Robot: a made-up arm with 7 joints.
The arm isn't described. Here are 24 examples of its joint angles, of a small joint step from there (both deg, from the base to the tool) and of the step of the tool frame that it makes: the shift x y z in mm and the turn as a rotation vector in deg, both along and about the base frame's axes.
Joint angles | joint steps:
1: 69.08 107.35 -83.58 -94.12 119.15 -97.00 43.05 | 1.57 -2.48 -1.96 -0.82 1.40 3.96 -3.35
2: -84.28 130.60 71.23 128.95 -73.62 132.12 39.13 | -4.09 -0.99 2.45 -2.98 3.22 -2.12 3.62
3: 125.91 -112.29 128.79 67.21 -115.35 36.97 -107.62 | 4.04 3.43 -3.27 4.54 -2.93 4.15 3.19
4: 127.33 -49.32 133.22 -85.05 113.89 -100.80 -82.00 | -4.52 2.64 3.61 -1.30 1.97 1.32 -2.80
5: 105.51 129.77 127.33 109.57 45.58 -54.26 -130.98 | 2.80 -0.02 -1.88 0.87 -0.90 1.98 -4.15
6: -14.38 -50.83 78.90 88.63 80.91 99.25 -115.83 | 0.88 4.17 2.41 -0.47 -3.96 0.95 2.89
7: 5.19 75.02 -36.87 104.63 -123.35 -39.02 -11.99 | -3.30 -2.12 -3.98 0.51 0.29 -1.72 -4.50
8: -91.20 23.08 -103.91 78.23 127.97 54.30 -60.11 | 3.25 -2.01 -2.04 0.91 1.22 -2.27 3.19
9: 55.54 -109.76 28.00 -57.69 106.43 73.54 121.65 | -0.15 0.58 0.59 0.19 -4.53 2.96 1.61
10: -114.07 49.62 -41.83 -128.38 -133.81 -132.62 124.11 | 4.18 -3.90 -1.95 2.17 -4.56 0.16 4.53
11: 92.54 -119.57 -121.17 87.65 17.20 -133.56 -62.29 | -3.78 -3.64 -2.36 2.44 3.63 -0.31 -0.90
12: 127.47 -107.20 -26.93 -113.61 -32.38 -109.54 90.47 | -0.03 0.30 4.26 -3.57 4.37 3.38 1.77
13: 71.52 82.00 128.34 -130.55 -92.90 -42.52 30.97 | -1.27 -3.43 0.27 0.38 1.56 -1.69 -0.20
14: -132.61 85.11 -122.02 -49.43 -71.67 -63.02 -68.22 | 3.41 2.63 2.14 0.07 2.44 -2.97 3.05
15: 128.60 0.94 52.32 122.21 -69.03 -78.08 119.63 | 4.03 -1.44 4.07 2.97 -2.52 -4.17 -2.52
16: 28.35 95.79 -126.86 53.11 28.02 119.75 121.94 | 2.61 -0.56 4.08 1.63 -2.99 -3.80 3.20
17: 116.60 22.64 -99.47 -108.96 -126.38 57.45 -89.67 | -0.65 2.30 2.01 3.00 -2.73 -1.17 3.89
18: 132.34 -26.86 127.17 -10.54 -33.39 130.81 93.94 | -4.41 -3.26 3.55 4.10 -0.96 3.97 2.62
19: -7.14 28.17 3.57 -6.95 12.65 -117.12 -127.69 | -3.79 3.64 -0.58 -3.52 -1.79 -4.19 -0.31
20: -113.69 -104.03 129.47 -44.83 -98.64 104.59 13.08 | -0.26 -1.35 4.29 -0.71 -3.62 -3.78 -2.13
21: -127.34 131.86 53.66 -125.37 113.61 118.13 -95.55 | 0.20 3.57 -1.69 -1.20 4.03 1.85 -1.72
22: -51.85 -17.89 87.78 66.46 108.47 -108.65 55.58 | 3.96 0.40 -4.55 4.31 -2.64 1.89 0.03
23: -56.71 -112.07 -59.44 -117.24 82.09 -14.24 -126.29 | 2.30 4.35 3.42 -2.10 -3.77 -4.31 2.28
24: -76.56 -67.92 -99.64 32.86 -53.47 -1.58 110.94 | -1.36 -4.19 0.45 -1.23 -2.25 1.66 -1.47
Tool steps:
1: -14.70 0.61 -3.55 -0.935 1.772 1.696
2: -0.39 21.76 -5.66 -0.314 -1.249 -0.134
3: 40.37 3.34 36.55 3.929 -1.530 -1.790
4: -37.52 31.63 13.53 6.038 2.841 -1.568
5: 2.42 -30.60 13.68 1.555 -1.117 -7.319
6: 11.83 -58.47 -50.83 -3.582 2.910 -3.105
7: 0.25 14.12 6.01 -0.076 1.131 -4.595
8: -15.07 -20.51 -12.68 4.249 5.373 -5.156
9: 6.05 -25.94 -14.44 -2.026 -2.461 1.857
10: -50.14 -103.64 -28.37 -3.242 4.793 -11.996
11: -61.08 -47.72 -1.88 -1.415 5.228 8.365
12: 22.30 21.16 11.27 1.161 3.128 -9.125
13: 5.82 10.34 24.14 -3.465 -3.227 3.129
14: 3.37 35.99 1.11 -5.169 -2.397 -1.563
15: -98.34 5.20 9.61 -2.558 6.293 -9.189
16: 1.64 46.67 14.80 -0.152 -3.273 3.090
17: 2.12 -22.01 -25.09 4.972 -0.276 4.234
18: -43.54 -46.02 37.06 -2.786 3.508 3.075
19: -50.45 -21.23 14.54 -0.937 1.629 9.185
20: 10.76 -15.72 -9.34 3.040 -3.397 -0.298
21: 1.34 -6.82 -14.52 -2.150 -0.192 -2.066
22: -11.03 -14.09 16.99 5.531 -2.338 -3.409
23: -20.10 3.09 0.64 -1.067 -3.224 -1.525
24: 3.81 15.88 -5.58 7.447 -0.116 -1.158
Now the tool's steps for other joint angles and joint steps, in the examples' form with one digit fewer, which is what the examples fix.
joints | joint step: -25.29 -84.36 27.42 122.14 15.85 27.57 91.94 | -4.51 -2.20 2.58 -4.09 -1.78 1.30 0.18
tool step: 16.8 -6.1 5.8 -2.91 -2.24 0.13
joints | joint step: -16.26 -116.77 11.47 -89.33 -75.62 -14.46 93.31 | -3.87 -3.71 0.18 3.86 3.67 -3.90 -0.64
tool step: 29.2 -9.9 -51.6 9.78 -3.81 3.60
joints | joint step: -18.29 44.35 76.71 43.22 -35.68 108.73 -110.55 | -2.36 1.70 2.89 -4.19 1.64 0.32 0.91
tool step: 10.9 -26.0 36.1 -3.54 5.74 2.60
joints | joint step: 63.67 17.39 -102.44 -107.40 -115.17 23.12 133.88 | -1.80 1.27 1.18 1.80 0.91 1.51 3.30
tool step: 17.6 -7.7 8.8 -1.39 3.08 4.14
